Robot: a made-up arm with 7 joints.
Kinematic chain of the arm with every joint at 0, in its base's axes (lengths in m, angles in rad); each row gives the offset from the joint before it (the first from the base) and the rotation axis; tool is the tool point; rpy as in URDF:
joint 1: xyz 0 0 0.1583 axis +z
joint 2: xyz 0 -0.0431 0.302 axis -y
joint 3: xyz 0 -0.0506 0.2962 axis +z
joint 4: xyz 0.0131 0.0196 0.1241 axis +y
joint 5: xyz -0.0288 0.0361 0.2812 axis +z
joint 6: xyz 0 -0.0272 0.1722 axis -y
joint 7: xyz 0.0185 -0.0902 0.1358 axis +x
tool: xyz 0 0 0 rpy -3.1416 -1.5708 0
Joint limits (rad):
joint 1: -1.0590..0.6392
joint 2: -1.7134..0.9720
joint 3: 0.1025..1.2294
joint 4: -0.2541..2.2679
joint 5: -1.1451..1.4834
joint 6: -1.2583..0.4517
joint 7: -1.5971..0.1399
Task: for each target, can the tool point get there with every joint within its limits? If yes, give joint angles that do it. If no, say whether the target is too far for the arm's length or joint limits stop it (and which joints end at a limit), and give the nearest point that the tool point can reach.
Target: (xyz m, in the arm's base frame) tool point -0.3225 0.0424 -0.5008
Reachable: no: joint limits stop it (at a limit: joint 1, joint 2, joint 3) | nearest point -0.0487 -0.1123 -0.1013 | short by 0.508 m
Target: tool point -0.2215 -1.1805 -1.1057
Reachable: no: too far | nearest point 0.2148 -0.5866 -0.1716 | short by 1.190 m
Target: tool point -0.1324 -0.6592 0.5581
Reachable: no: joint limits stop it (at a limit: joint 1, joint 3, joint 6) | nearest point 0.0936 -0.5151 0.5552 | short by 0.268 m
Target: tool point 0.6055 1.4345 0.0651
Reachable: no: too far | nearest point 0.4869 0.7555 0.2268 | short by 0.708 m
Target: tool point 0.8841 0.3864 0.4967
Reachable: yes | joints 0.4896 -1.3612 0.4921 0.1190 0.0057 -0.7405 -0.4819
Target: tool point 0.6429 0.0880 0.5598
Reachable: yes | joints -0.1516 -0.5618 0.5610 1.3502 0.3309 -0.9136 -0.5033
